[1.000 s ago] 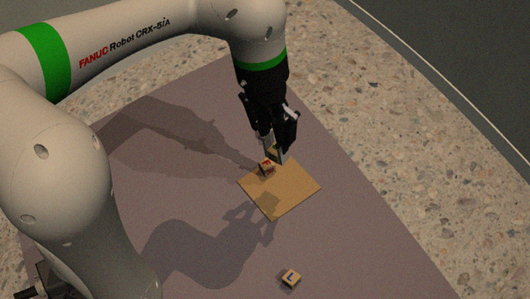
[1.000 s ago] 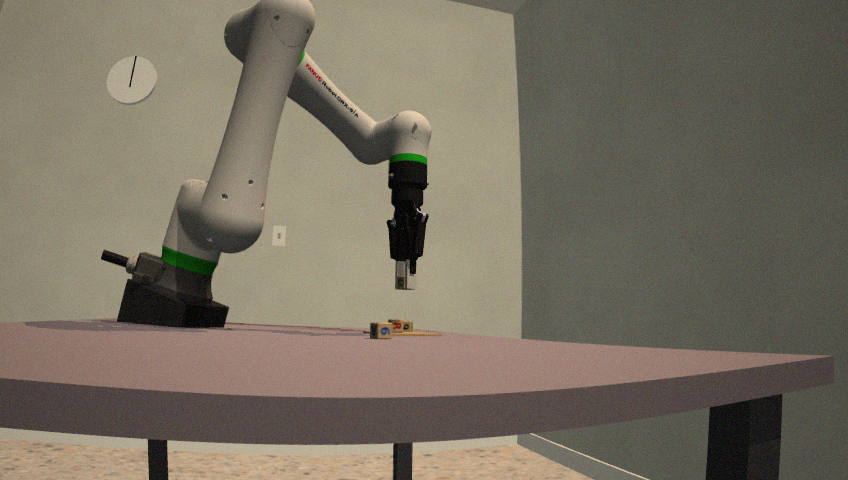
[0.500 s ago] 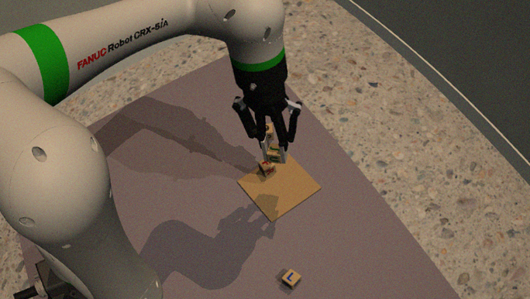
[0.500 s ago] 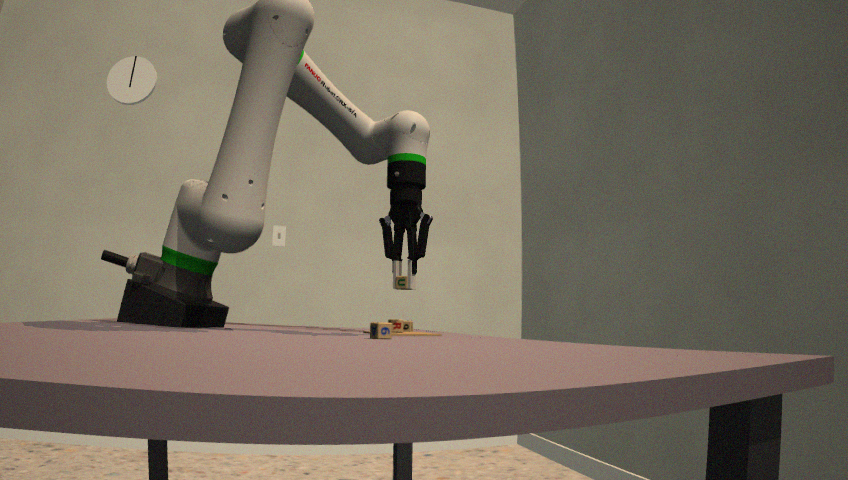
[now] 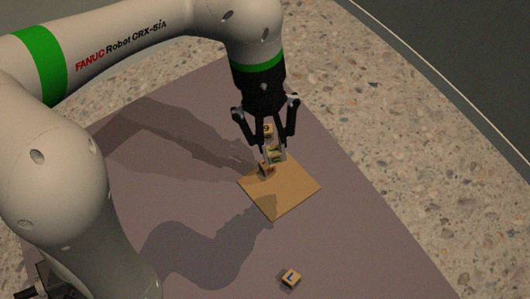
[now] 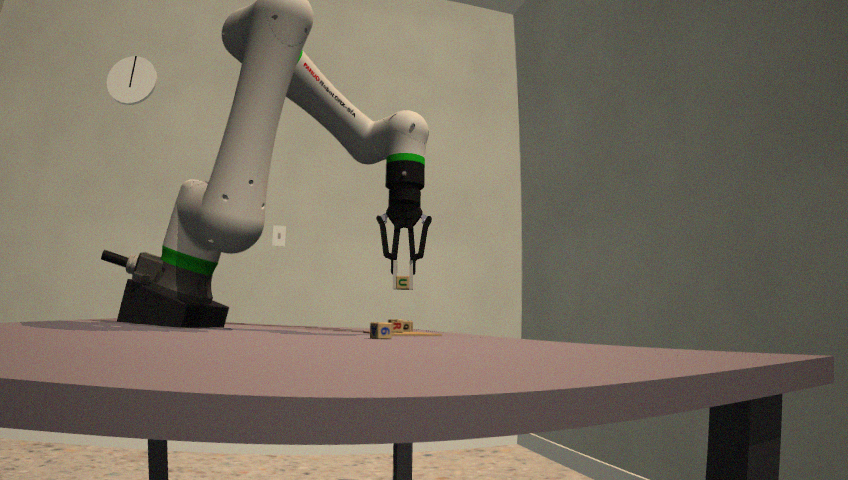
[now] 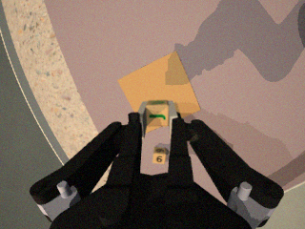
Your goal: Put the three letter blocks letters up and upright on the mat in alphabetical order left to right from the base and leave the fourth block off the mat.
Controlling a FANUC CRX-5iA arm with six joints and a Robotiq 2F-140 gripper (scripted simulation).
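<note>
My hand is 20 mm above the green-lettered block. The rest, counted from my hand: tan mat: 140 mm below; then block marked 9: 60 mm ahead, 140 mm to the left, 120 mm below; then red-lettered block: 50 mm to the left, 120 mm below.
</note>
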